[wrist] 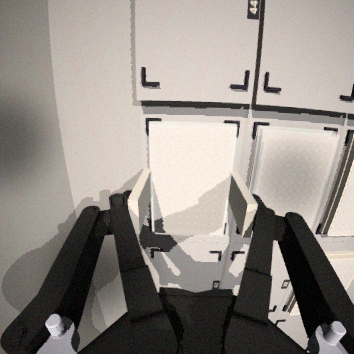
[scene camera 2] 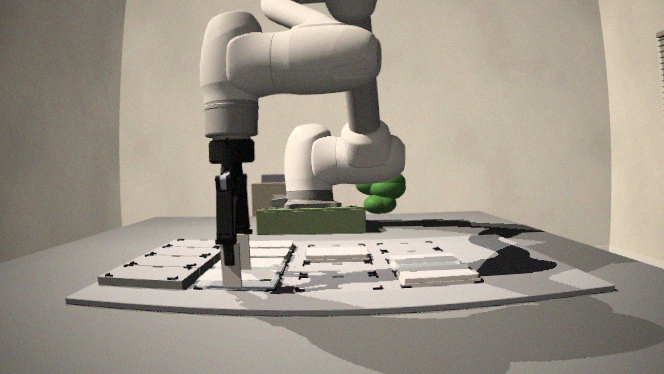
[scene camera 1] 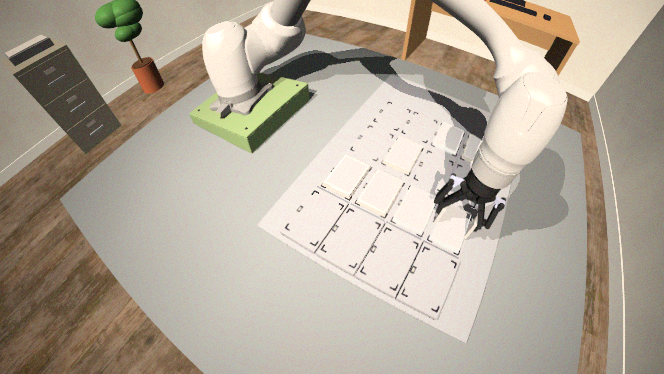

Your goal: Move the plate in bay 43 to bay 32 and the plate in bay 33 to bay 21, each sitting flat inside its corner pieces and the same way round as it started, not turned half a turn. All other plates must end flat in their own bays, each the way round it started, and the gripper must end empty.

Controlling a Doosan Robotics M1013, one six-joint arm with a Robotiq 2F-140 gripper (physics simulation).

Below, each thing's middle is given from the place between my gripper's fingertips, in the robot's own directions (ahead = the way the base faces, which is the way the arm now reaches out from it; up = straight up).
The bay 44 [scene camera 1: 427,288] lies 3 cm behind my hand and 16 cm to the right of it. Also, from my hand: bay 32 [scene camera 1: 435,172]: 7 cm behind, 18 cm to the left, 1 cm below.
